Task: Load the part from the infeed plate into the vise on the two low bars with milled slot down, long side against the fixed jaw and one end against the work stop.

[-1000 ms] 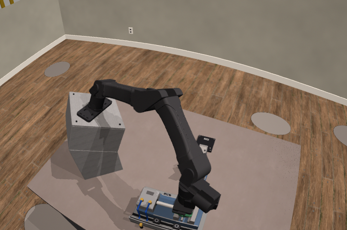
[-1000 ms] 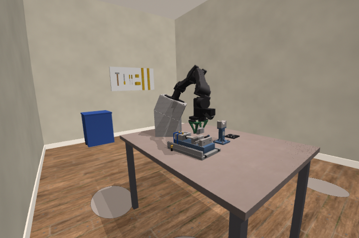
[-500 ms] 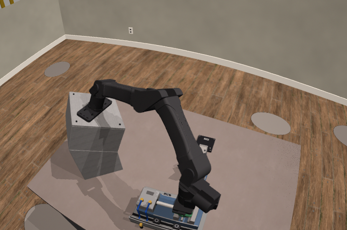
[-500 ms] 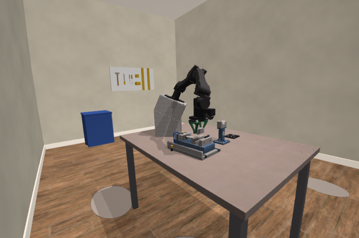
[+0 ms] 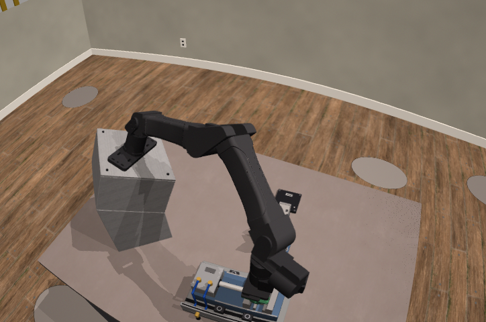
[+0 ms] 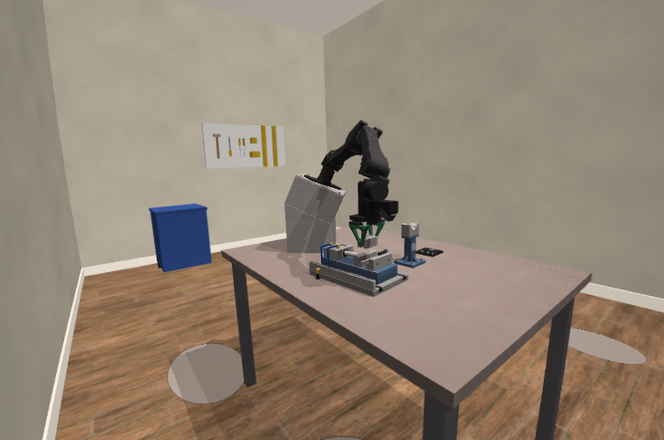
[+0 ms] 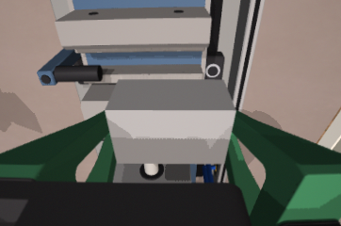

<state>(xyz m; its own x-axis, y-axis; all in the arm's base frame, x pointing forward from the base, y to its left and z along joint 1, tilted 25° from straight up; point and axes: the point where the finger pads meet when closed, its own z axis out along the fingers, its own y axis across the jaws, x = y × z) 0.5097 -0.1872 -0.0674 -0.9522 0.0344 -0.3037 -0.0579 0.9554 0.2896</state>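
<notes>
My hand is right at the part. The rest, counted from my hand: work stop rod 70 mm to the left, 50 mm below; air cylinder 160 mm behind, 60 mm below, 10 mm to the left; piston rod 80 mm behind, 60 mm below, 20 mm to the left.
</notes>
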